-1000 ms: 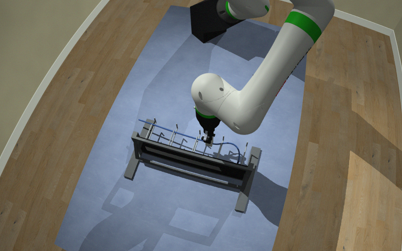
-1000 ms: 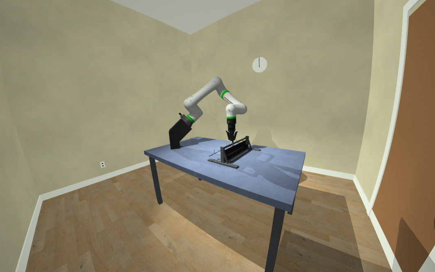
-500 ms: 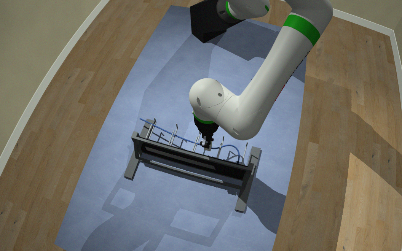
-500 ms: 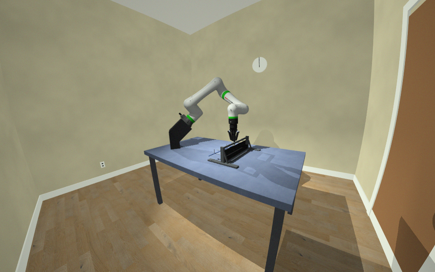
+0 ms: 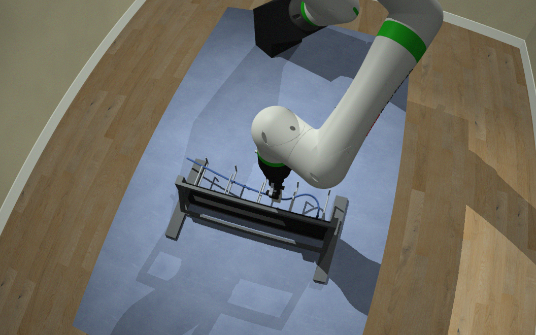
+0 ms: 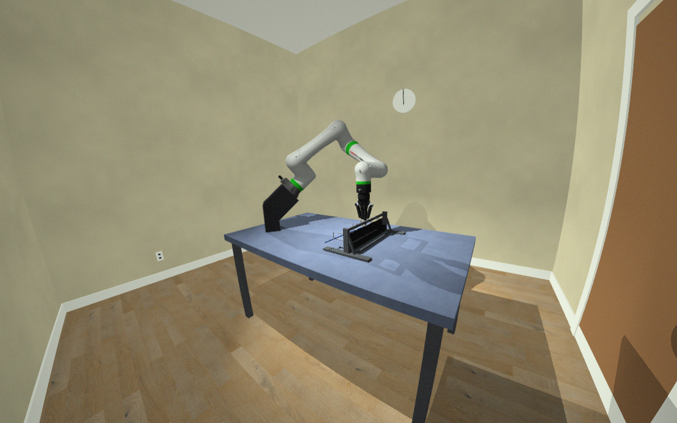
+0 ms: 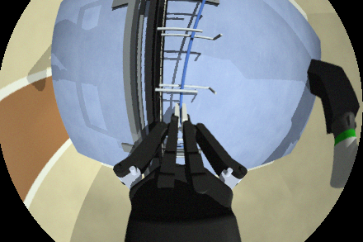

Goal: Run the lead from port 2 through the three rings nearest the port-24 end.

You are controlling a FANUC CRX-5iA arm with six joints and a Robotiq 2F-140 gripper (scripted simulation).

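Now: hand 6 cm short of the rack, 5 cm to the left of it and 2 cm above it.
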